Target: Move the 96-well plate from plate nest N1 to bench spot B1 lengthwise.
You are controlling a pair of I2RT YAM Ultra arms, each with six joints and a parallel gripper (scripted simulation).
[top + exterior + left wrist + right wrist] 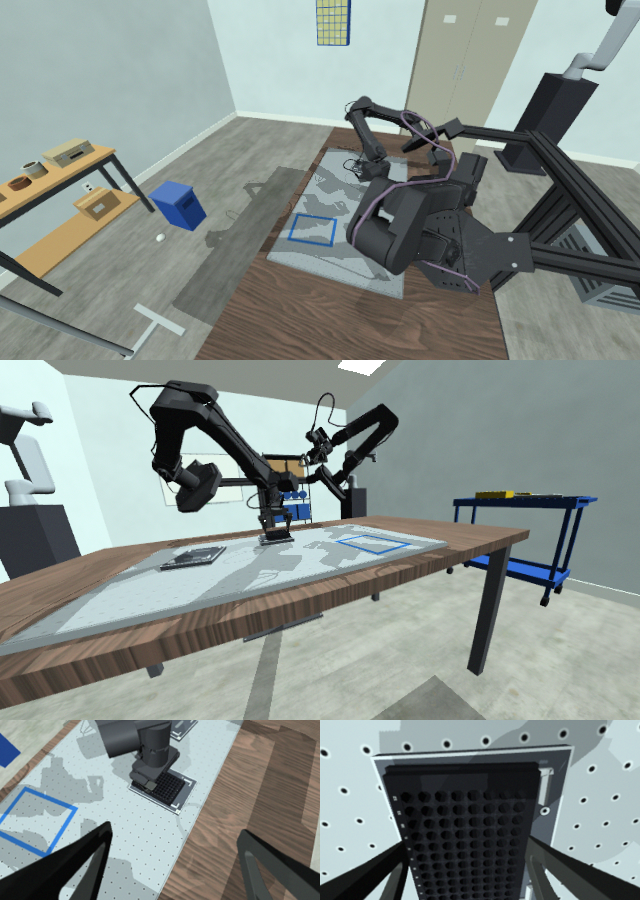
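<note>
Now: the black 96-well plate 10 mm behind my right hand and 10 mm below it.
</note>
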